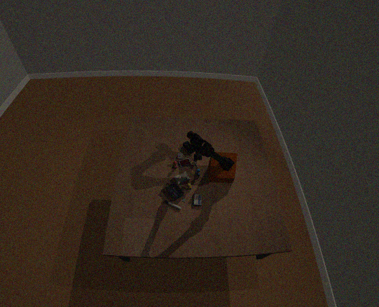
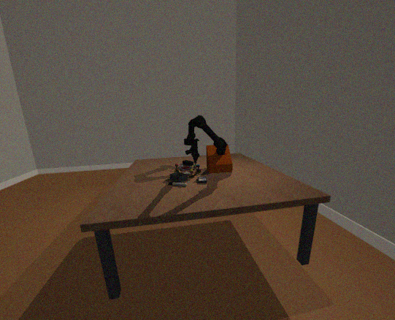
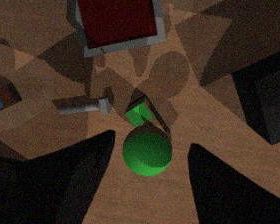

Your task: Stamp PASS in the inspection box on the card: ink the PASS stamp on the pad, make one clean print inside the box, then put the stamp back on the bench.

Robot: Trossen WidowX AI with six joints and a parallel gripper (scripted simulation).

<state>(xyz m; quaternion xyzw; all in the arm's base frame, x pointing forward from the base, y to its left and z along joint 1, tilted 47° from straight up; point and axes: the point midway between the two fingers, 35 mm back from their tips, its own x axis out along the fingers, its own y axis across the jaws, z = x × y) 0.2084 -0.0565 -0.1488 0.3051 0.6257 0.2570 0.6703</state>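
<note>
Now: gripper tip 3 cm above the green-knobbed stamp. The rest, counted from my gripper tip: small grey bolt (5 cm to the left, 4 cm below); dark block (5 cm ahead, 12 cm to the right, 3 cm below); red ink pad (10 cm ahead, 4 cm to the left, 4 cm below).
</note>
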